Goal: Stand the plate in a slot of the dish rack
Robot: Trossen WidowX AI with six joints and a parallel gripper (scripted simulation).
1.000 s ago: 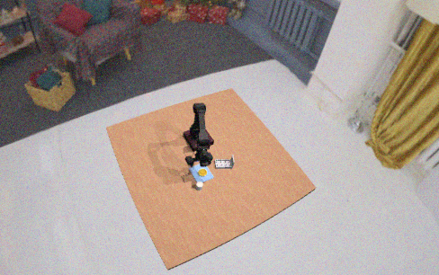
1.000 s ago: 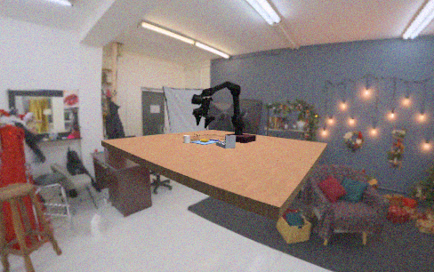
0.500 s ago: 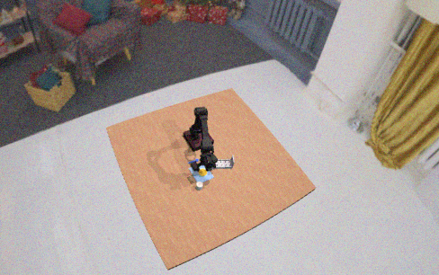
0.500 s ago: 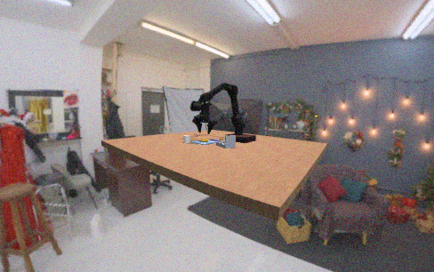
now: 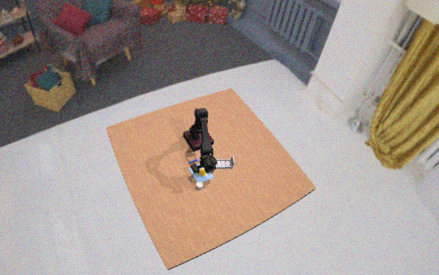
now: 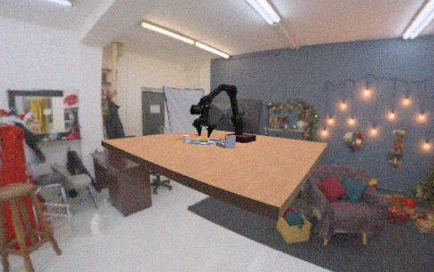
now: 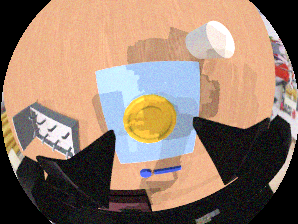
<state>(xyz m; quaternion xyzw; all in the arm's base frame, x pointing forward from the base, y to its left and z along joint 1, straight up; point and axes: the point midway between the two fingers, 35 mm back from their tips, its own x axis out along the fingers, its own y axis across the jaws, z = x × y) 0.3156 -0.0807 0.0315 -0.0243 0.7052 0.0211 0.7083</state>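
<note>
Now: the yellow plate 30 mm below my gripper tip. Round my gripper tip: light blue mat 10 mm behind, 10 mm to the right, 40 mm below; dish rack 10 mm behind, 180 mm to the left, 20 mm below; white cup 90 mm ahead, 70 mm to the right, 20 mm below.
</note>
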